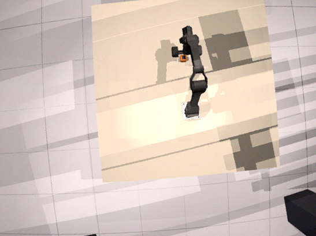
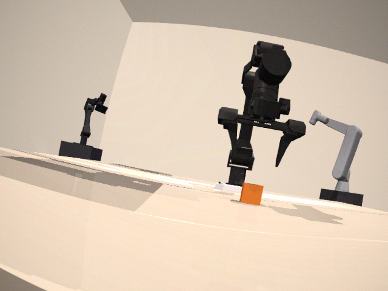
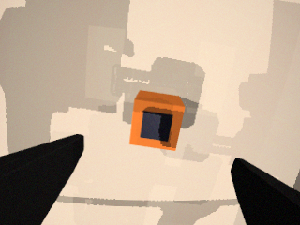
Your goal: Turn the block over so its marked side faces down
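The orange block lies 50 mm below my gripper tip.
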